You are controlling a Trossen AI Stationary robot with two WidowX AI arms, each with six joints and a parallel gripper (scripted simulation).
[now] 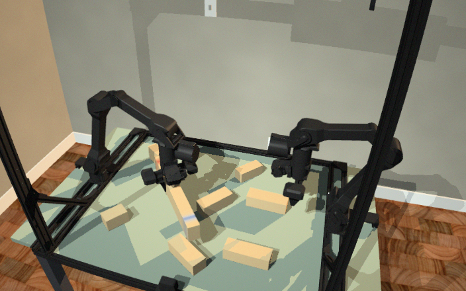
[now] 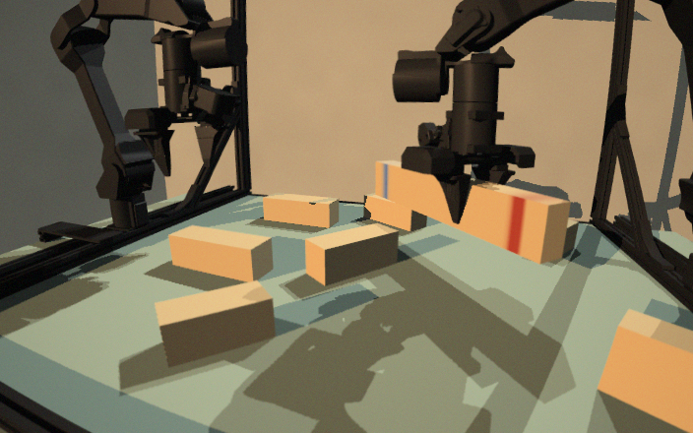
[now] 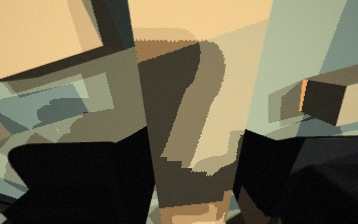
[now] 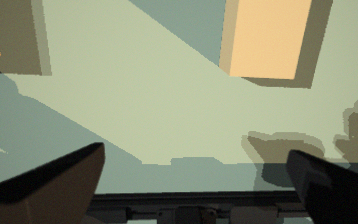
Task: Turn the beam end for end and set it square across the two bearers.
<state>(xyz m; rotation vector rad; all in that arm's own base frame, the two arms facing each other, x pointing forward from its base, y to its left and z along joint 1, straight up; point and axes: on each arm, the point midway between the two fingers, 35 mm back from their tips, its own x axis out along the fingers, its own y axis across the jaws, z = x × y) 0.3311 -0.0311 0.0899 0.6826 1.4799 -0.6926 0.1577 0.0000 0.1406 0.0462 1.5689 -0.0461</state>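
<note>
My left hand is 40 mm past the beam, 30 mm to the left of it and 10 mm above it.
</note>
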